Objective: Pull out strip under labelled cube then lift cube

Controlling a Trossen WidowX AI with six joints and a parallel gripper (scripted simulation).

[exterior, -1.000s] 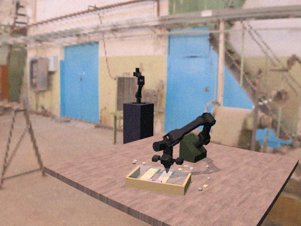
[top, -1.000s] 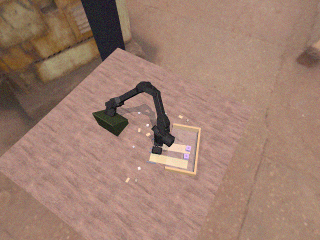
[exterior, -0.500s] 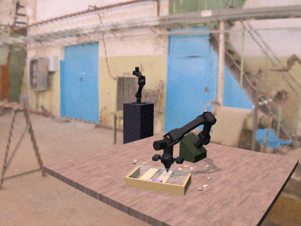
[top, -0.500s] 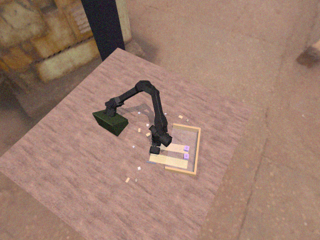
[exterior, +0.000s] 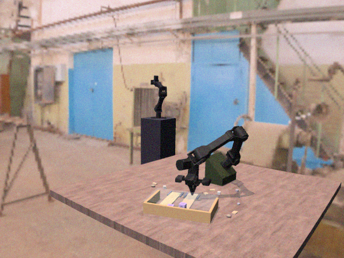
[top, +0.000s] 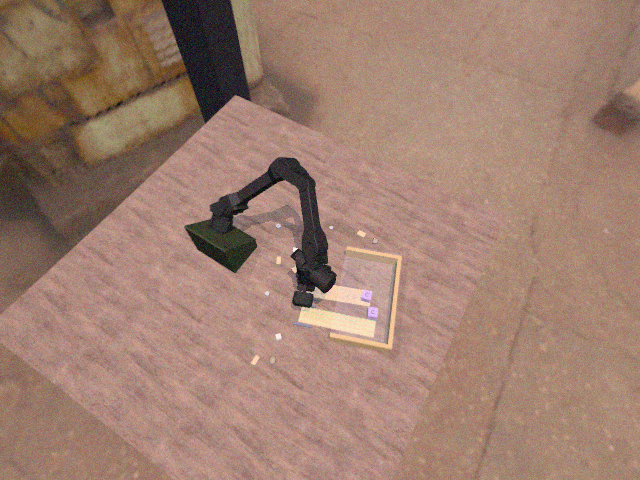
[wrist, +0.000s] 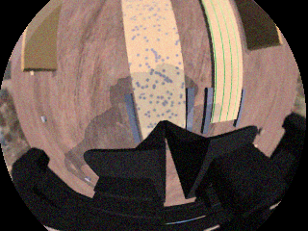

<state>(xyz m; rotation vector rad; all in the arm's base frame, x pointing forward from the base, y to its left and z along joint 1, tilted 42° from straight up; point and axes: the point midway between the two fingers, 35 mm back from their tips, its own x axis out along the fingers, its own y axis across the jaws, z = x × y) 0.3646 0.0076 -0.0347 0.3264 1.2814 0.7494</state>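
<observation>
Right now the dotted strip is 9 cm ahead of my gripper tip and 3 cm to the left of it.
</observation>
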